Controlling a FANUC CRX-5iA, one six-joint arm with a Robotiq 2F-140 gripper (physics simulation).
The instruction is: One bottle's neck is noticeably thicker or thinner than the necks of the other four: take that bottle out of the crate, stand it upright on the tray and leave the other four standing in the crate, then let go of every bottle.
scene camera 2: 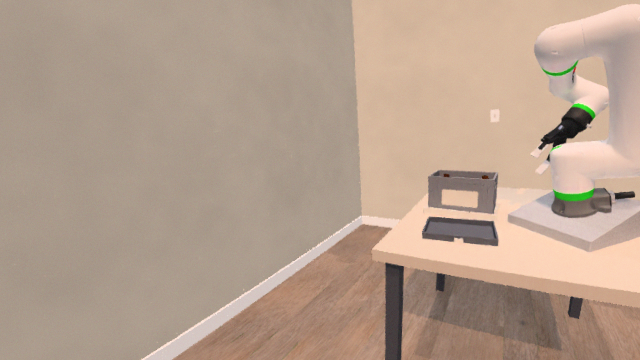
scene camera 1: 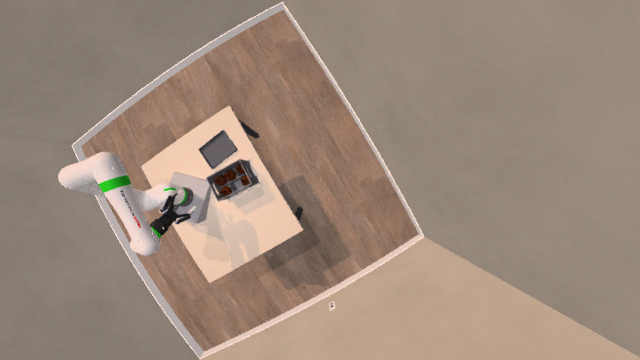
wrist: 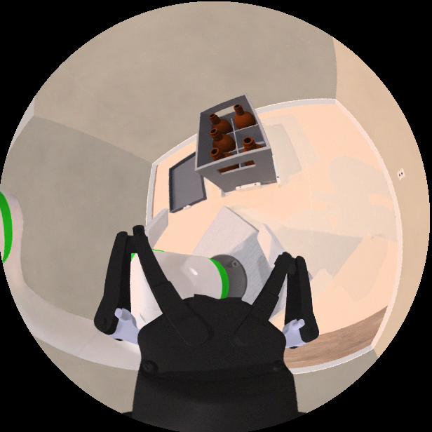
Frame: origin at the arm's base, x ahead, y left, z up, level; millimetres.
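Seen in the pictures: gripper, fingertip midpoint: (scene camera 2: 536, 165) (scene camera 1: 189, 199); arm's base, origin of the base link: (scene camera 2: 574, 208) (scene camera 1: 184, 197).
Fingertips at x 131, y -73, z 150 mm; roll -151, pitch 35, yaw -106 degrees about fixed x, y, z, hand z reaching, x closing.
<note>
Pixels of each thing's top centre, then the offset from my fingertips to it. "spot": a spot on its surface instead. Level surfaces: height alone.
- grey crate, middle of its top: (scene camera 2: 463, 174) (scene camera 1: 228, 180) dx +281, dy -28, dz -53 mm
- dark tray, surface spot: (scene camera 2: 460, 230) (scene camera 1: 218, 151) spot: dx +259, dy +244, dz -223 mm
- table, its level: dz -228 mm
The grey crate (scene camera 1: 213, 191) (scene camera 2: 435, 196) (wrist: 227, 181) stands on the table with five brown bottles upright inside. Three bottles (wrist: 218, 123) (wrist: 223, 142) (wrist: 216, 153) stand in the tray-side row. In the other row, one bottle (scene camera 1: 245, 180) (wrist: 244, 118) stands at the far end and another bottle (scene camera 1: 226, 191) (wrist: 249, 143) at the robot-side end, with an empty middle compartment. The robot-side one's neck looks somewhat thicker in the wrist view. The dark tray (scene camera 1: 218, 149) (scene camera 2: 460, 230) (wrist: 187, 185) is empty. My gripper (scene camera 1: 180, 207) (scene camera 2: 539, 160) (wrist: 214, 224) is open and empty, raised near the robot base, away from the crate.
The arm's grey base plate (scene camera 1: 200, 192) (scene camera 2: 585, 239) (wrist: 225, 225) lies on the table (scene camera 1: 270, 225) (scene camera 2: 525, 265) beside the crate. The tray lies close beside the crate's long side. The crate's walls rise around the bottles, and dividers separate its compartments.
</note>
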